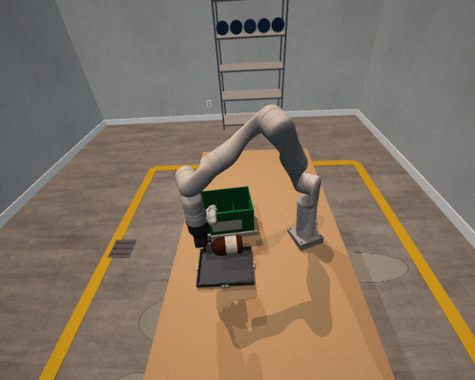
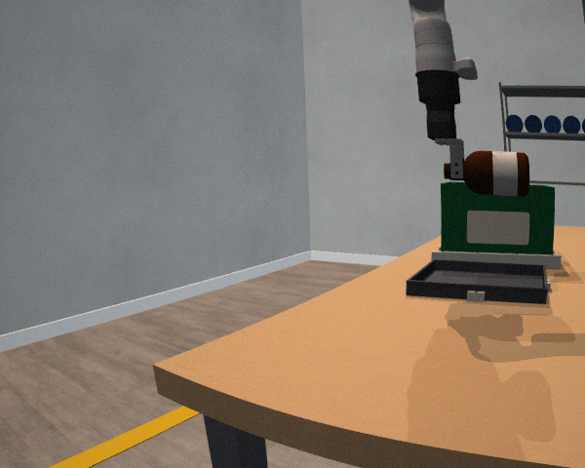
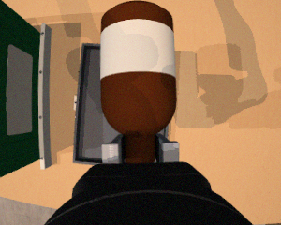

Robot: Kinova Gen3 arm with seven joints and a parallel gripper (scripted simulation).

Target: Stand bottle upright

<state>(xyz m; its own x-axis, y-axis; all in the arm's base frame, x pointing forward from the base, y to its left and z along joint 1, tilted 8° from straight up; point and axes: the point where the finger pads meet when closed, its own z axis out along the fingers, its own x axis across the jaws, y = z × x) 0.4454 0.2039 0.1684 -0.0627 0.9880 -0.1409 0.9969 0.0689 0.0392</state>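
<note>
Right now my hand is 50 mm past the brown bottle and 10 mm above it. From my hand the other things lie so: green crate: 60 mm behind, 310 mm to the right, 120 mm below; dark tray: 50 mm behind, 40 mm to the right, 190 mm below.
</note>
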